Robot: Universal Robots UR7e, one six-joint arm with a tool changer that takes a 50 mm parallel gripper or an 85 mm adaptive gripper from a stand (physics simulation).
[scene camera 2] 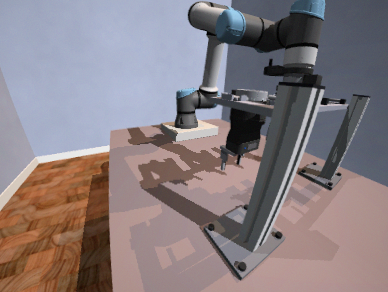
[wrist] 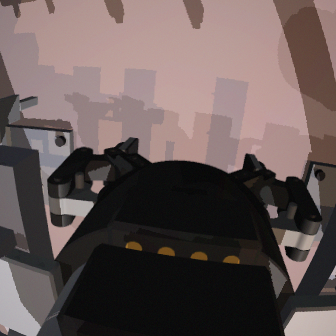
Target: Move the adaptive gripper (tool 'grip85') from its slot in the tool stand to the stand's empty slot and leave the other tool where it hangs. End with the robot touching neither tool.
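Places are measured from the arm's base along level axes (x ahead, y left, z up), in centimetres.
Pixels of known places: arm's base, origin of its link: (scene camera 2: 186, 125).
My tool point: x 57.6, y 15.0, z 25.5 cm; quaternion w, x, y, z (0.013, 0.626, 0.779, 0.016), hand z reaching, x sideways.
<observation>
For each thing: its top centre in the pictures, then the offset to it from my tool point. "pt": a spot on its surface instead. Level surfaces: height alone.
- tool, centre of its top: (scene camera 2: 250, 90) dy -17.7, dx +3.8, dz -0.1 cm
- stand's far post, a spot on its surface: (scene camera 2: 345, 137) pt dy +23.9, dx +6.6, dz -12.4 cm
- table, height of its surface: dz -30.1 cm
The adaptive gripper (wrist: 190, 154) is on the arm's wrist in the wrist view, its black body pointing down and its two fingers spread wide, with nothing between them. Dark-edged stand parts flank its body at left and right. In the scene view the wrist flange (scene camera 2: 300, 72) is low, right behind the top of the stand's near post (scene camera 2: 282, 160), which hides the adaptive gripper and its contact with the slot. The other tool (scene camera 2: 245, 131), black with two small fingers, hangs from the tool stand's rail, to the left of the near post and apart from the arm.
The stand's far post (scene camera 2: 345, 137) stands at the right, on a bolted foot plate. The near post's foot plate (scene camera 2: 227, 250) is bolted at the front of the table (scene camera 2: 150, 270). The arm's base (scene camera 2: 187, 117) is at the back on a pale block (scene camera 2: 192, 132).
</observation>
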